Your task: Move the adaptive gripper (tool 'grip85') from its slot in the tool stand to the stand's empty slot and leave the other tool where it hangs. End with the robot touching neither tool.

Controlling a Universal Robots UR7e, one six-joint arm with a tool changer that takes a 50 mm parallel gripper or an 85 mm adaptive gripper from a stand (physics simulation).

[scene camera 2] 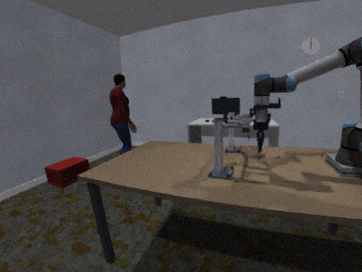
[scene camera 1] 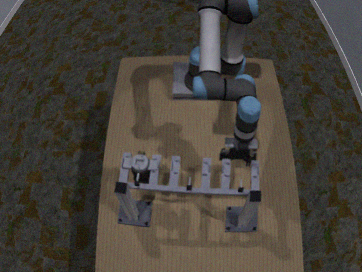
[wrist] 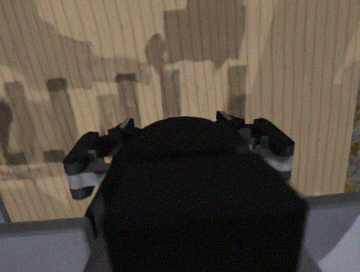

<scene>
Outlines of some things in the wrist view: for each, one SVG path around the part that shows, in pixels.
An adaptive gripper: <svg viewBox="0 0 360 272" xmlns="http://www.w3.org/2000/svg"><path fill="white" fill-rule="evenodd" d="M360 191L303 197L309 203L309 210L302 247L310 254L322 272L360 272ZM295 142L267 119L258 118L254 119L253 124L244 124L244 119L235 118L228 115L225 111L217 111L215 122L199 117L180 116L159 120L141 129L134 127L133 118L126 118L117 127L109 129L108 135L99 136L98 132L87 132L82 135L62 161L74 200L88 198L92 195L95 185L100 185L84 217L0 223L0 272L86 272L91 264L107 250L100 223L122 170L128 163L258 152L288 182L291 179ZM112 155L113 159L111 163L104 162L104 157Z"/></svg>
</scene>
